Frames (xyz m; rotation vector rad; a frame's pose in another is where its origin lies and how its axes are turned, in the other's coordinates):
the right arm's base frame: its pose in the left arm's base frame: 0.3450 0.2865 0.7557 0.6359 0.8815 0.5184
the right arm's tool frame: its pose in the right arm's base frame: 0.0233 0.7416 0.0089 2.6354 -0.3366 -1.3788
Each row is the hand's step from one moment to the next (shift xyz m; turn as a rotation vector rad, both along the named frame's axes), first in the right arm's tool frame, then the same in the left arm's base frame.
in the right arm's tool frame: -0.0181 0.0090 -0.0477 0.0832 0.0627 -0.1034
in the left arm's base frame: 0.0515 0.0038 0.0038 0.0846 0.0218 -0.1179
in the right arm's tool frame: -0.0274 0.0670 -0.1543 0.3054 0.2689 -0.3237
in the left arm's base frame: 0.1671 -0.0065 -0.0329 0.2704 0.0263 -0.4434
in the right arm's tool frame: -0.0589 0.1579 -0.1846 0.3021 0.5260 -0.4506
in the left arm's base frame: 0.2294 -0.0827 -0.0550 0.4567 -0.1386 -0.5858
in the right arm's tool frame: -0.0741 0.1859 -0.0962 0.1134 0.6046 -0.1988
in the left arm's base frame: 0.1615 -0.1464 -0.0421 0.3093 -0.3778 -0.4237
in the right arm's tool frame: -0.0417 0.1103 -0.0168 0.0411 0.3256 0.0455
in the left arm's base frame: 0.0585 -0.1016 -0.0208 0.0343 -0.2709 -0.1877
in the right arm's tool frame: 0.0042 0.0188 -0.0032 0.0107 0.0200 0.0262
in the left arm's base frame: 0.0067 -0.0126 -0.0133 -0.0217 -0.0225 -0.0150
